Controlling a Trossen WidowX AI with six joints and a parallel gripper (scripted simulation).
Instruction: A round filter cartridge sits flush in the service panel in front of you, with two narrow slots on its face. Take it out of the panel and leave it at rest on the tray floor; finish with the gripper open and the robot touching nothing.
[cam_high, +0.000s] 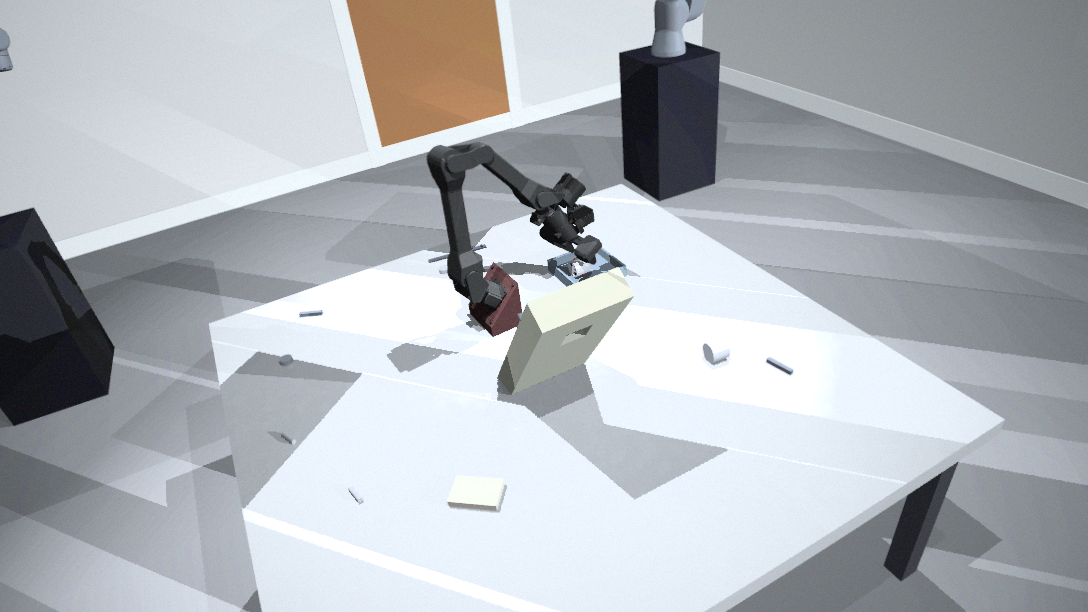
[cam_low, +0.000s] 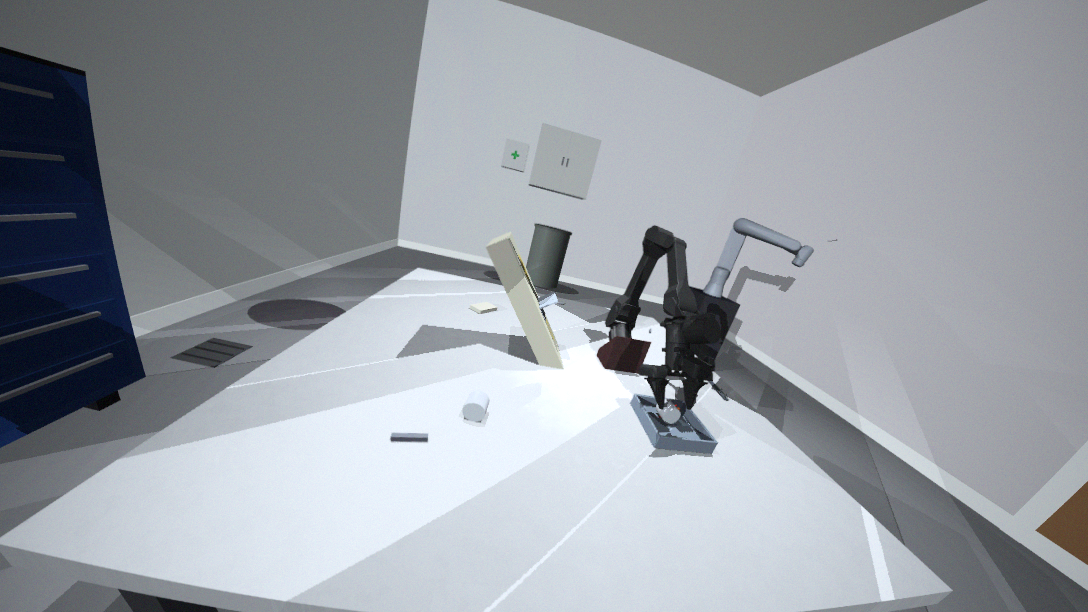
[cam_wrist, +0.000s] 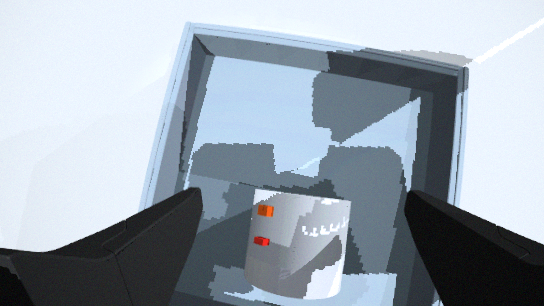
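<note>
Right now my gripper tip is 2 cm to the left of the round white filter cartridge and 2 cm above it. Also, from my gripper tip: cream service panel (39 cm ahead, 26 cm to the right, 11 cm above); tray (4 cm below).
</note>
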